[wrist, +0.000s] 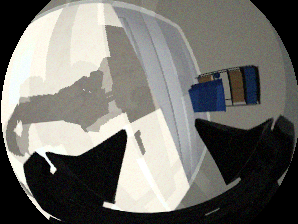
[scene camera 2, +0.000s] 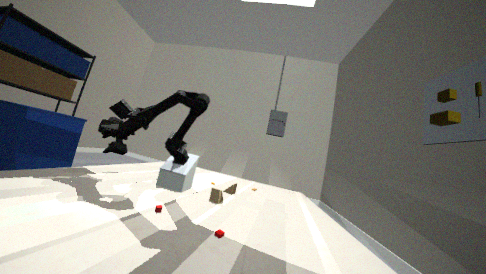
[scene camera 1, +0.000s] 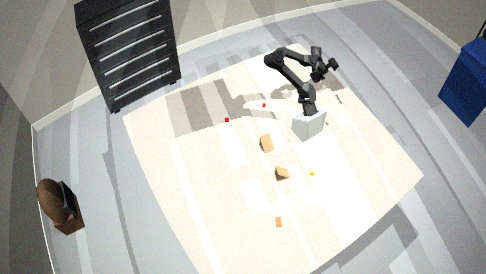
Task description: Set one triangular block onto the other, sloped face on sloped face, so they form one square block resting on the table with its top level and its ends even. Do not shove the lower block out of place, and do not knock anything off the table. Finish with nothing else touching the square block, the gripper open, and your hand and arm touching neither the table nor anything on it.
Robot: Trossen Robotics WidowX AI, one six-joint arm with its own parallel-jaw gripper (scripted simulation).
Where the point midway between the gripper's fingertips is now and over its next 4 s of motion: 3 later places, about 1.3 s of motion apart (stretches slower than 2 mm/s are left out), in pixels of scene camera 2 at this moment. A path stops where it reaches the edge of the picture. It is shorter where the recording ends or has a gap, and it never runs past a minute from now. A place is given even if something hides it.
My gripper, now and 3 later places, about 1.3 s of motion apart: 103, 144; 90, 225; 247, 193; 239, 181
